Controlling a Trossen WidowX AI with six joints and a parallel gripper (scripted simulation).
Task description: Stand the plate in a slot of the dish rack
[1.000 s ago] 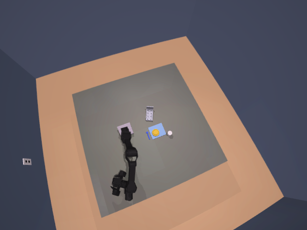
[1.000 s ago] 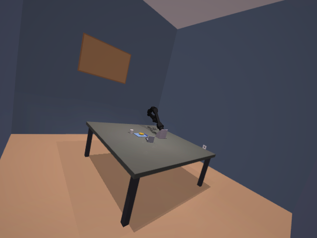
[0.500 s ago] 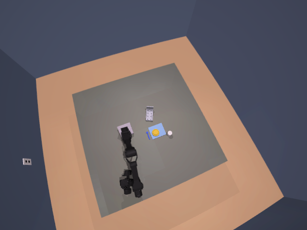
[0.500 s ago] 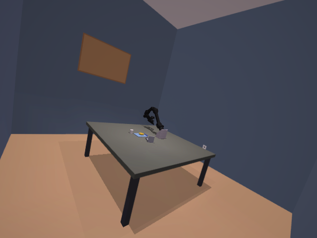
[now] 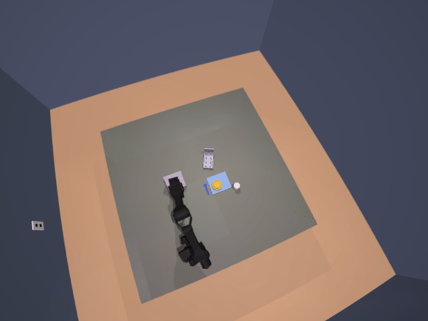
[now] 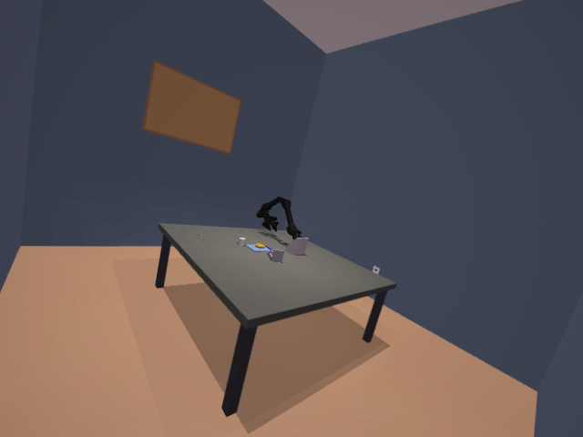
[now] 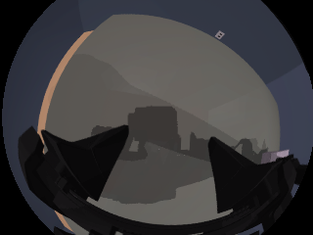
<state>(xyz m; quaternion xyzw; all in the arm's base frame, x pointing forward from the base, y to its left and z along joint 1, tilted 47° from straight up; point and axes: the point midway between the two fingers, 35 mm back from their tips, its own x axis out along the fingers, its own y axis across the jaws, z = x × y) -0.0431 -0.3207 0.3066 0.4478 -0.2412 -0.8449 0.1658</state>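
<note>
My gripper tip is now 35 cm short of the yellow plate, 34 cm to the right of it and 3 cm above it. The rest, counted from my gripper tip: blue utensil (27 cm ahead, 35 cm to the left, 4 cm below); then blue mat (37 cm ahead, 36 cm to the left, 4 cm below); then white cup (48 cm ahead, 29 cm to the left, 2 cm below).
</note>
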